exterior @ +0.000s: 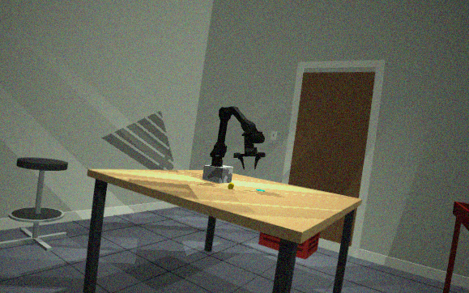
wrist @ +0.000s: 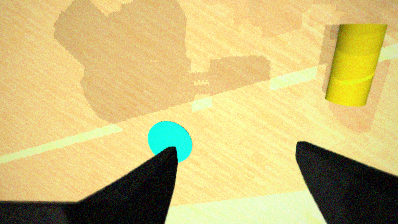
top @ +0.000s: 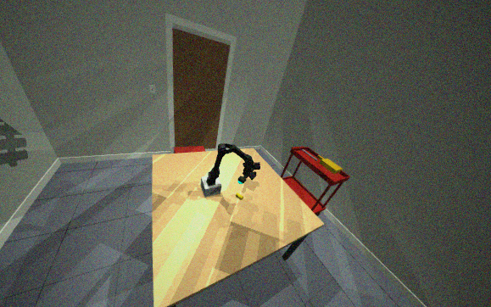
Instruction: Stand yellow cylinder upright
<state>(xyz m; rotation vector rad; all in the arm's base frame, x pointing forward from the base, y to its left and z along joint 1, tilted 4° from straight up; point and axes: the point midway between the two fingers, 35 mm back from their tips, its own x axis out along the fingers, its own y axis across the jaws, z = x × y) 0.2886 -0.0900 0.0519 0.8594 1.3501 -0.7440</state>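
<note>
Now: the yellow tall cylinder 11 cm below my gripper tip, 7 cm to the right of it and 7 cm behind it. Round my gripper tip: cyan circle: 12 cm below, 10 cm to the left, 5 cm ahead.
</note>
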